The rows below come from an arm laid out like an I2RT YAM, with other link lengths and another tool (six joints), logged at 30 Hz.
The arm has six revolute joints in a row. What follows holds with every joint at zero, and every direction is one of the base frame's.
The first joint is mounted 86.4 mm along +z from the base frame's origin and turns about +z.
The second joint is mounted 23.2 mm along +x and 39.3 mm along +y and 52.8 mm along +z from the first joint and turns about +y.
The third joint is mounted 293 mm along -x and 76.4 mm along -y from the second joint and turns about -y.
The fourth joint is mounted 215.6 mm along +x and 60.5 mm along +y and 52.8 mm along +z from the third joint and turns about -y.
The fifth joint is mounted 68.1 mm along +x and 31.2 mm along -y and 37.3 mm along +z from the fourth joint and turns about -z.
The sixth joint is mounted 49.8 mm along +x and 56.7 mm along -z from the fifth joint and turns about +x.
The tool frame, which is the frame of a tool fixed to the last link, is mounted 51 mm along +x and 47 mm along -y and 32 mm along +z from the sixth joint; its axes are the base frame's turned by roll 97.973, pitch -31.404 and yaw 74.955 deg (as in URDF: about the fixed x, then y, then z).
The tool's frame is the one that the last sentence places.
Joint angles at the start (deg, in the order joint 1, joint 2, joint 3, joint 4, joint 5, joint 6):
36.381, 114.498, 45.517, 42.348, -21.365, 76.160
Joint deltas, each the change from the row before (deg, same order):
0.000, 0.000, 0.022, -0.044, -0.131, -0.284
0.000, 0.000, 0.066, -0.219, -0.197, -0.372
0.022, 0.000, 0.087, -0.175, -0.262, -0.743
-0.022, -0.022, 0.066, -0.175, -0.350, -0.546
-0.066, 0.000, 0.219, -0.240, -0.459, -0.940
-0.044, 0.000, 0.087, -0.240, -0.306, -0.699
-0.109, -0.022, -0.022, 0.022, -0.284, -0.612
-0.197, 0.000, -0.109, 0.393, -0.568, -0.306
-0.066, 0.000, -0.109, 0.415, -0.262, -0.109
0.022, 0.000, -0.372, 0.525, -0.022, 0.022
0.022, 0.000, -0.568, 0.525, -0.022, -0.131
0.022, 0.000, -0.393, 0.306, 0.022, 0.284
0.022, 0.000, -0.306, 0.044, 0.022, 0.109
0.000, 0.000, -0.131, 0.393, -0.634, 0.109
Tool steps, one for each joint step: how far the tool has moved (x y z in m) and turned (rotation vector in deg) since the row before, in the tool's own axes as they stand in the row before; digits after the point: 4 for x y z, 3 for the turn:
0.0002, -0.0001, 0.0001, 0.054, -0.061, -0.295
0.0000, -0.0001, 0.0001, 0.070, -0.196, -0.340
0.0006, -0.0003, 0.0002, 0.078, -0.166, -0.755
0.0004, -0.0003, 0.0001, 0.175, -0.169, -0.557
0.0015, -0.0001, 0.0002, 0.173, -0.118, -0.967
0.0004, 0.0001, 0.0000, 0.079, -0.199, -0.655
0.0006, 0.0004, -0.0003, 0.059, -0.009, -0.603
0.0008, 0.0003, -0.0003, 0.367, 0.191, -0.430
0.0007, -0.0001, -0.0001, 0.215, 0.234, -0.261
-0.0010, -0.0002, -0.0002, 0.060, 0.122, -0.065
-0.0022, -0.0001, -0.0005, 0.002, -0.052, -0.126
-0.0020, -0.0002, -0.0003, 0.047, -0.080, 0.308
-0.0021, 0.0000, -0.0003, -0.014, -0.235, 0.216
0.0001, -0.0012, 0.0005, 0.656, 0.076, -0.149

